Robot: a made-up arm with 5 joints.
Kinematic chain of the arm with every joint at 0, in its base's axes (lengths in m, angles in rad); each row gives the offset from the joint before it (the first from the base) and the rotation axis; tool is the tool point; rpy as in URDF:
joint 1: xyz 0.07 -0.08 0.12 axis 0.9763 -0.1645 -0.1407
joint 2: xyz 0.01 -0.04 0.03 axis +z
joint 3: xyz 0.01 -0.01 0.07 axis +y
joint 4: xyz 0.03 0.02 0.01 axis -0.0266 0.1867 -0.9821
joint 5: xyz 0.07 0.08 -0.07 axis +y
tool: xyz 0 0.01 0.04 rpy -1.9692 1.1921 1.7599
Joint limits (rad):
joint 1: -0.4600..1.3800
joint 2: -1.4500..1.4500
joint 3: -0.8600..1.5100
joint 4: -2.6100..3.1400
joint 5: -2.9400..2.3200
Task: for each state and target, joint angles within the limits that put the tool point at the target. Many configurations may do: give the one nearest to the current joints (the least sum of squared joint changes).
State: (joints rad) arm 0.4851 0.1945 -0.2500 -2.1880 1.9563
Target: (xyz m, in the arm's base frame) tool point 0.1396 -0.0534 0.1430
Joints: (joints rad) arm 0.7629 -0.4657 -0.8600 -1.9902 2.1475
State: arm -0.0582 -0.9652 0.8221 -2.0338 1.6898
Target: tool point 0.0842 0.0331 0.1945
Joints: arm -0.2261 -0.8921 0.5936 -2.0758 1.7653
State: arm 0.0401 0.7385 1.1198 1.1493 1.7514
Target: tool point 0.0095 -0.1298 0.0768
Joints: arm -0.4600 0.5727 1.5100 0.3879 1.5209
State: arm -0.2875 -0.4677 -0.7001 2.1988 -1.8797
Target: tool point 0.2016 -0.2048 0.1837
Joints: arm 0.1221 -0.3375 -0.7287 1.8907 -2.1484
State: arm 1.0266 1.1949 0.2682 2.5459 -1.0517
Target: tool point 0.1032 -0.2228 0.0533
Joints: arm 1.2924 1.2737 1.1254 3.0176 -0.0969
